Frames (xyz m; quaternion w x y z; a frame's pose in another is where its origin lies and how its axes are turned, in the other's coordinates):
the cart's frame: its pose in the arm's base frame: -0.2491 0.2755 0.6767 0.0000 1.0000 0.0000 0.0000
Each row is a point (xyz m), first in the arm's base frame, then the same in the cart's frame.
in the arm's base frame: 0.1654 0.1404 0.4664
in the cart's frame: 0.4145 0.1351 0.2103
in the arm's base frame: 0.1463 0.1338 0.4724
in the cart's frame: 0.3954 0.1417 0.2043
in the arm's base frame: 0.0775 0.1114 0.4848
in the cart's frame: 0.3266 0.1641 0.1919
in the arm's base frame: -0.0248 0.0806 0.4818
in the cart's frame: 0.2243 0.1949 0.1949
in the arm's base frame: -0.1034 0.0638 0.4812
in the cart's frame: 0.1457 0.2117 0.1955
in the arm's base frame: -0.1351 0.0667 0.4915
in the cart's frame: 0.1140 0.2088 0.1852
